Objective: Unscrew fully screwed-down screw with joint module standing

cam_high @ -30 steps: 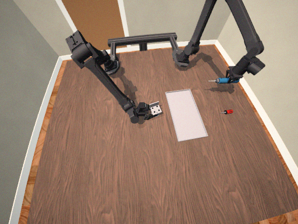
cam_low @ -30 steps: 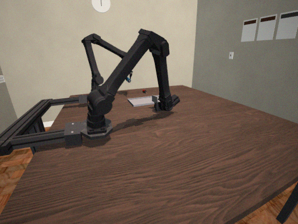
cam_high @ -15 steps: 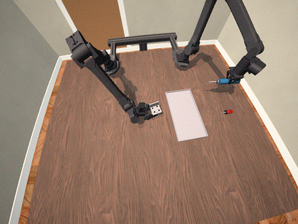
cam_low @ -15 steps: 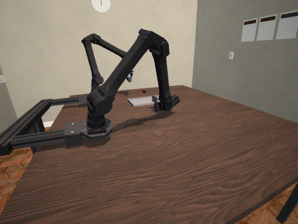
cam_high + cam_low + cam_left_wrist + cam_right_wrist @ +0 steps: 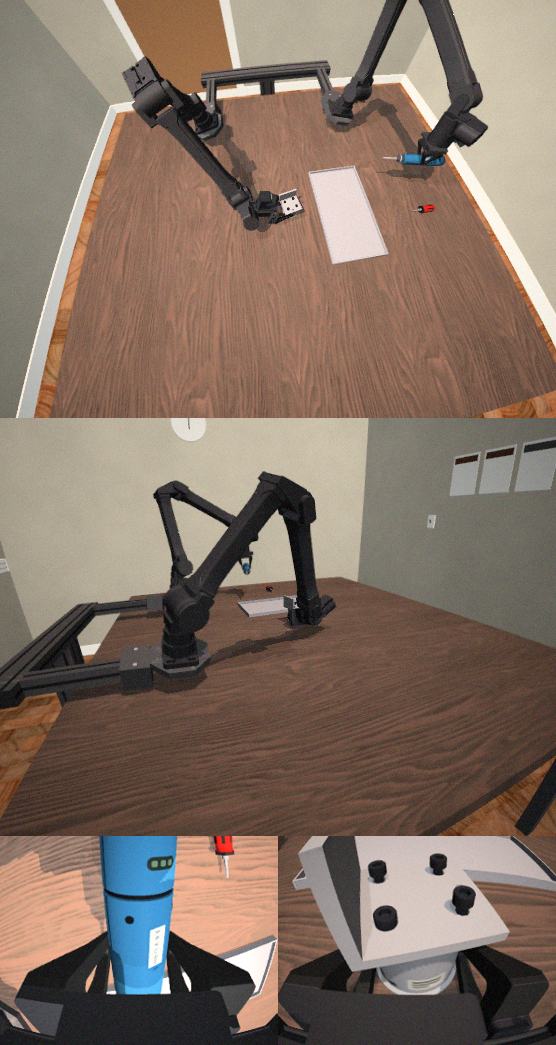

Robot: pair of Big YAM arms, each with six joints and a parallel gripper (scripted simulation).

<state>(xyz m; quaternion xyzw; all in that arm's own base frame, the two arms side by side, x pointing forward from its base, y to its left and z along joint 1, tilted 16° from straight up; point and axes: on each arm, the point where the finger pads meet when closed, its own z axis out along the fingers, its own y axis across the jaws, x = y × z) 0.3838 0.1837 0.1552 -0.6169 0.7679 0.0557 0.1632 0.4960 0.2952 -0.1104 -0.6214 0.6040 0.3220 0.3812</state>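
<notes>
My right hand is 10 mm below the joint module body. From my right hand the other things lie so: bracket: 50 mm above; then flat tray: 230 mm to the left, 30 mm ahead, 20 mm below; then small red-handled screwdriver: 570 mm to the left, 70 mm ahead, 10 mm below.
</notes>
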